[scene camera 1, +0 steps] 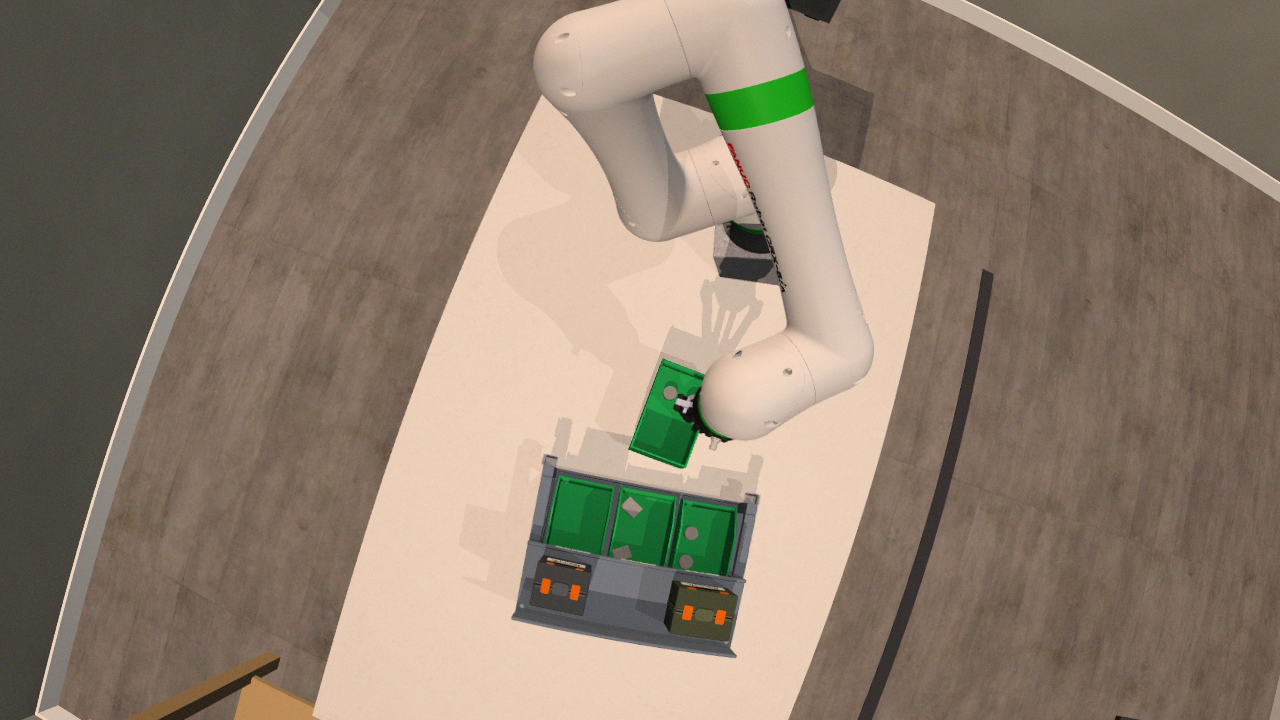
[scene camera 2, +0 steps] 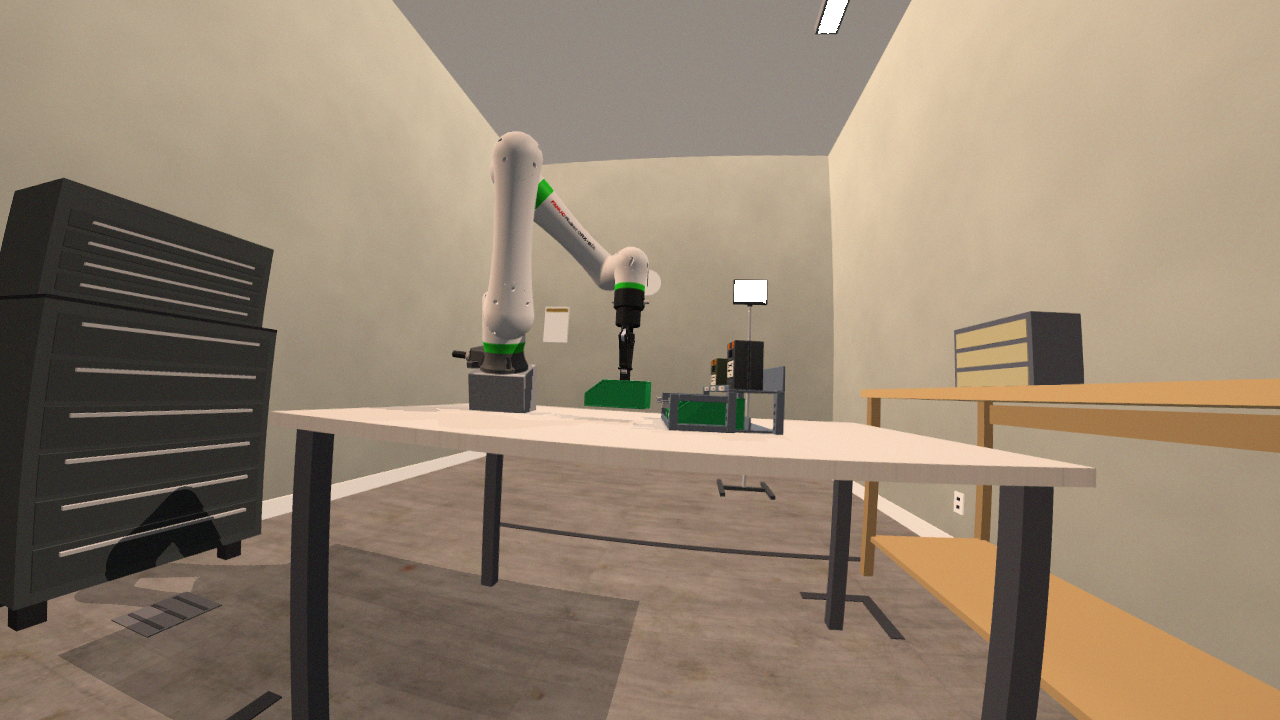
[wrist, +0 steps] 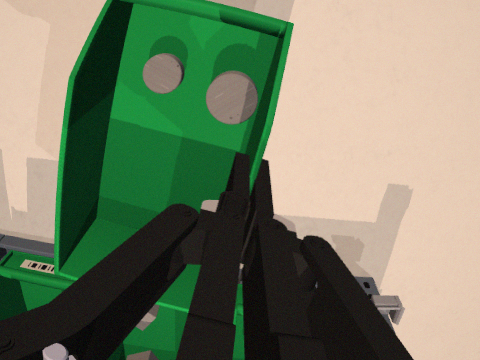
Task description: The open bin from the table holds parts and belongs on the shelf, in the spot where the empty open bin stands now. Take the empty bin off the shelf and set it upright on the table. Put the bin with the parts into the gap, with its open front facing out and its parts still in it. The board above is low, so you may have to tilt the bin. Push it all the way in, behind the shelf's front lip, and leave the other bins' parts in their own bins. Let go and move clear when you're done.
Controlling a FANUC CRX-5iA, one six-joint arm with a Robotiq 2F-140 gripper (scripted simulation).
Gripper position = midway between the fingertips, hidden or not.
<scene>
I see my gripper [scene camera 2: 624, 391], a green bin [scene camera 1: 581, 514], a green bin [scene camera 1: 663, 432], a green bin [scene camera 1: 712, 550] and a green bin [scene camera 1: 648, 535].
My gripper is seen too in the wrist view [wrist: 245, 177].
</scene>
